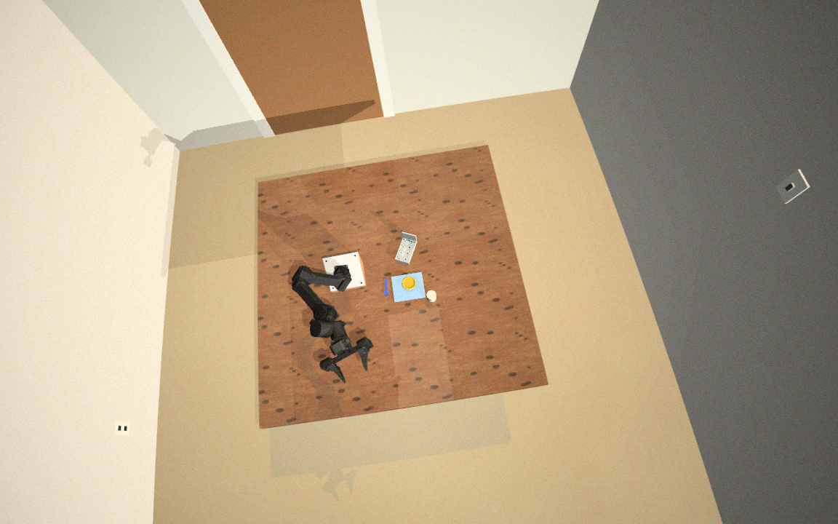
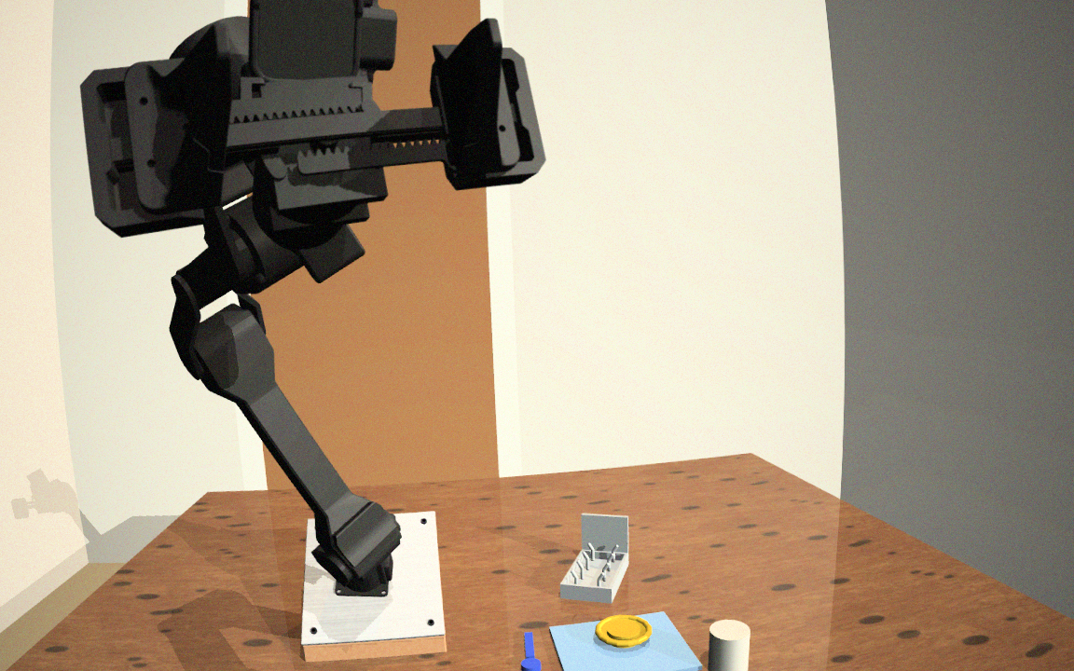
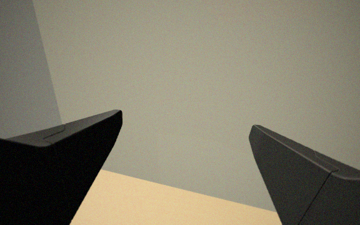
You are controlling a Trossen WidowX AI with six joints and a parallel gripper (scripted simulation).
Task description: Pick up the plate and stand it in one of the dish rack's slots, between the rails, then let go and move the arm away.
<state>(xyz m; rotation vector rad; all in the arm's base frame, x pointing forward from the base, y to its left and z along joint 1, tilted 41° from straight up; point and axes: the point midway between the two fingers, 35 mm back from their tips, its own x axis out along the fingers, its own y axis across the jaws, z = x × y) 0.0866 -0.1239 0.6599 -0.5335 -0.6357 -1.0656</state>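
The yellow plate is 19 cm ahead of my gripper tip, 48 cm to the left of it and 49 cm below it. Also, from my gripper tip: cream cylinder: 29 cm ahead, 40 cm to the left, 48 cm below; then light blue mat: 18 cm ahead, 47 cm to the left, 50 cm below; then blue spoon: 7 cm ahead, 47 cm to the left, 50 cm below.
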